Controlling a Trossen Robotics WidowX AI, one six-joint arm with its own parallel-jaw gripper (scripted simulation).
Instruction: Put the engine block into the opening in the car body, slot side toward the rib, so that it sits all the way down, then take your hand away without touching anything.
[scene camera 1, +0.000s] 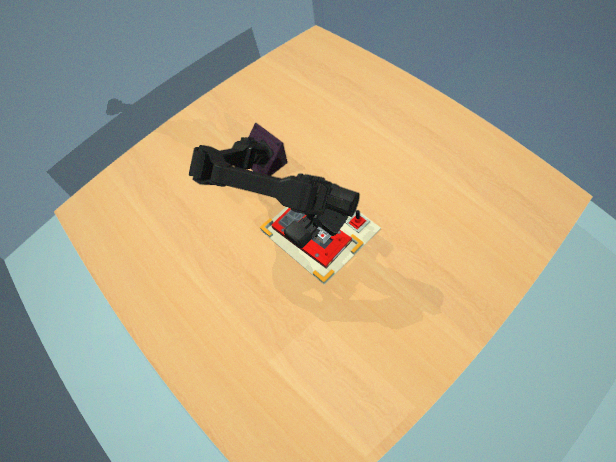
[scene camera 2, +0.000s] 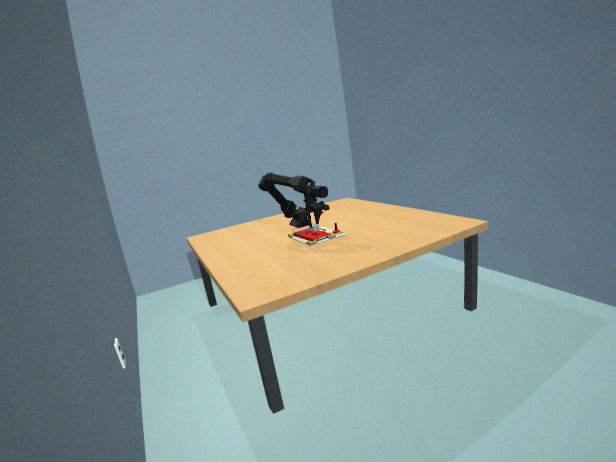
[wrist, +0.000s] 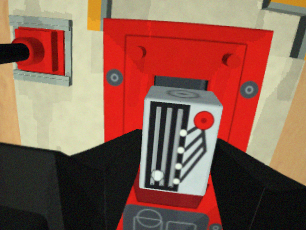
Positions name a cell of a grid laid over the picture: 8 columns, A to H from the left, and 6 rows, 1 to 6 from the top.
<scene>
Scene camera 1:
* my gripper: E4
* red car body: E4
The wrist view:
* my gripper: E4
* engine block: E4, held by my gripper
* red car body: G2
</scene>
